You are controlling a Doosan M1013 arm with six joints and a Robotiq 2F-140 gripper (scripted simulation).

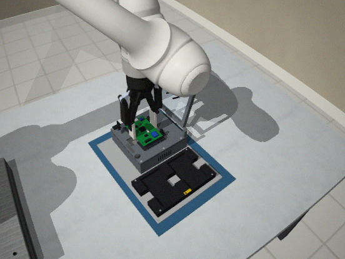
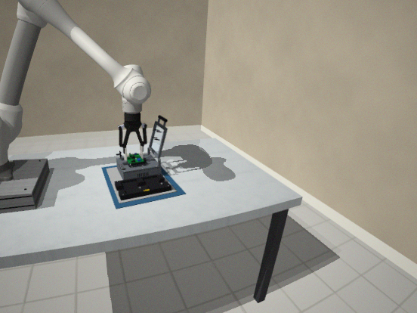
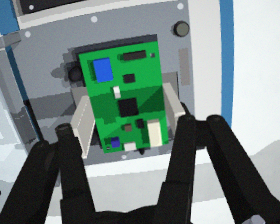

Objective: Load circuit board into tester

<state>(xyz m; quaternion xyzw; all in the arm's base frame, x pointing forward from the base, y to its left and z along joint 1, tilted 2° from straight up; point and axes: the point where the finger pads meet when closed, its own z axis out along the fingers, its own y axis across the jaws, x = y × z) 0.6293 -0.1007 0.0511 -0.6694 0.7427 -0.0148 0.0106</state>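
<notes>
Right now my hand is 2 cm above the green circuit board. The rest, counted from my hand: latch hook: 5 cm behind, 6 cm to the left, 2 cm below; tester lid: 13 cm ahead, 1 cm to the right, 8 cm above.
</notes>
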